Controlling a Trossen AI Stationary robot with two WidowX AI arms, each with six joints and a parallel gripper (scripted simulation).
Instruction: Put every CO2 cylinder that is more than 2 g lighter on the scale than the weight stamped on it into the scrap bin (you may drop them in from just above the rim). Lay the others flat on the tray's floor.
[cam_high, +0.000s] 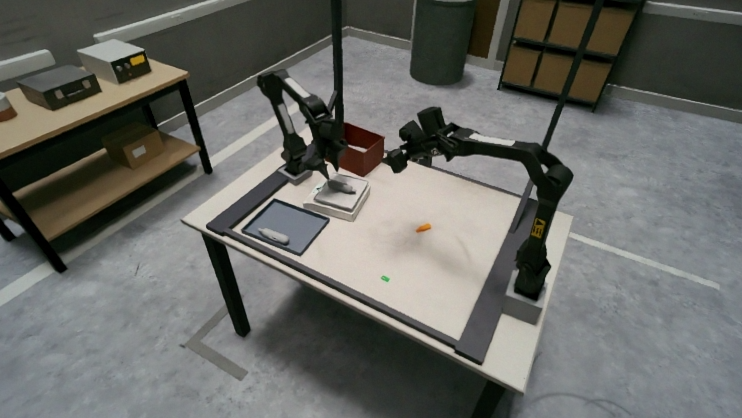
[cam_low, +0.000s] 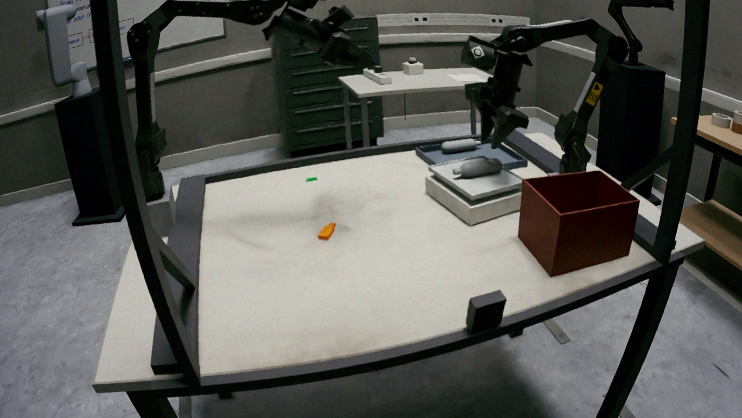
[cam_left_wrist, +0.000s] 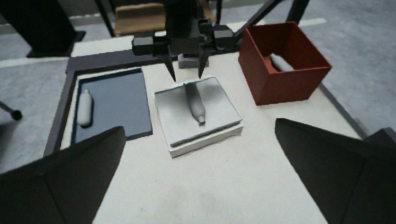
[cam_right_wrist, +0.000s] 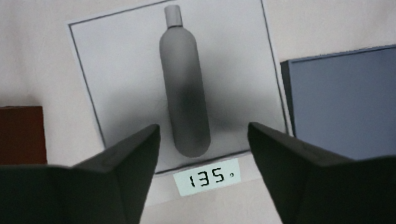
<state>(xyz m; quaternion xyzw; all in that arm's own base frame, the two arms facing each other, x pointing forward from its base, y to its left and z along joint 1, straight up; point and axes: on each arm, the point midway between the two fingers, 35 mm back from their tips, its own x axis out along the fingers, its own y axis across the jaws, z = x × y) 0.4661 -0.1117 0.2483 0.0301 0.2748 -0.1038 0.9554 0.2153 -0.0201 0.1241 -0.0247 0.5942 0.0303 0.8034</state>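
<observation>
Now: the red scrap bin 250 mm behind my right hand, 100 mm to the right of it and 120 mm below it. From my right hand the other things lie so: small green piece: 170 mm ahead, 390 mm to the left, 150 mm below; blue-grey tray: 210 mm ahead, 20 mm to the right, 150 mm below; small orange piece: 90 mm behind, 350 mm to the left, 150 mm below.
</observation>
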